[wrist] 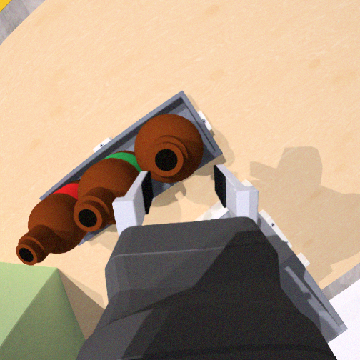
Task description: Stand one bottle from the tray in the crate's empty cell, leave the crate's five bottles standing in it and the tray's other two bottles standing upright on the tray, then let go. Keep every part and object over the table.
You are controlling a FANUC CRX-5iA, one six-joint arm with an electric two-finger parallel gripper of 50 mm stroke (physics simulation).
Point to a red-banded bottle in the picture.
51, 227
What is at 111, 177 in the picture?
A green-banded bottle.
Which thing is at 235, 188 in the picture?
My gripper.
